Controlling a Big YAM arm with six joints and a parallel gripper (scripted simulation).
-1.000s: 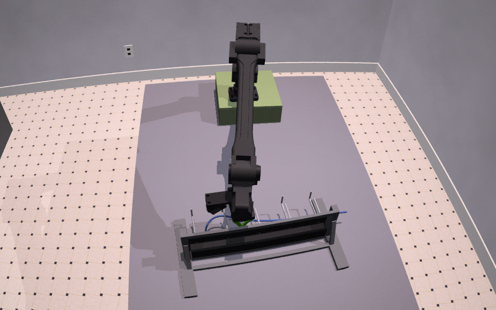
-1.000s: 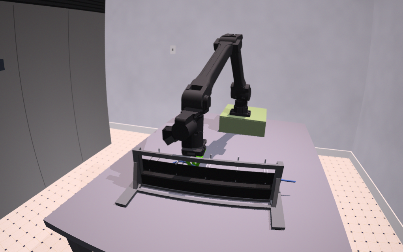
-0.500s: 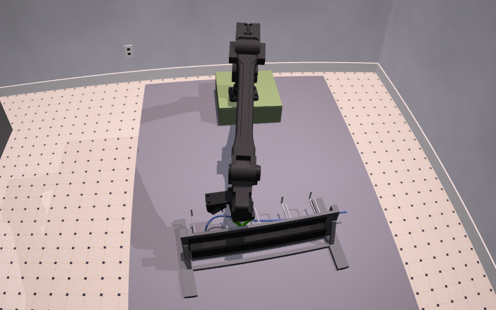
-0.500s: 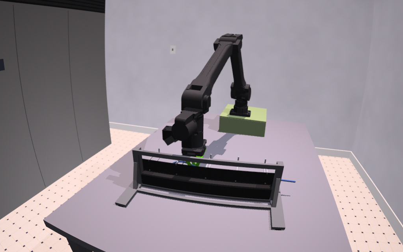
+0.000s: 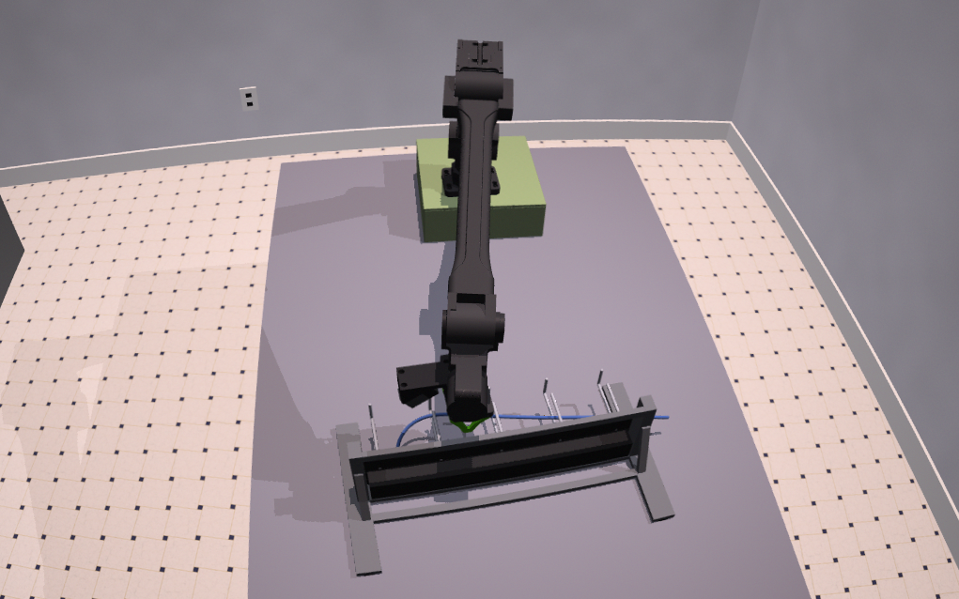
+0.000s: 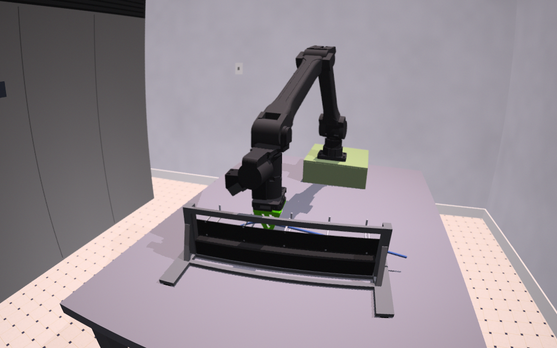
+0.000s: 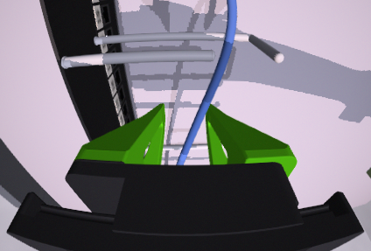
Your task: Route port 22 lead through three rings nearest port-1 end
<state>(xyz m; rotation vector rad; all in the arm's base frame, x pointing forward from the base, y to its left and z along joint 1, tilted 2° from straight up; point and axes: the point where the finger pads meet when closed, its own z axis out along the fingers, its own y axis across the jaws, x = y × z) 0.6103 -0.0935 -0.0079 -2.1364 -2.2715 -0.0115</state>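
Right now the rack is 70 mm ahead of my hand and 50 mm to the left of it.
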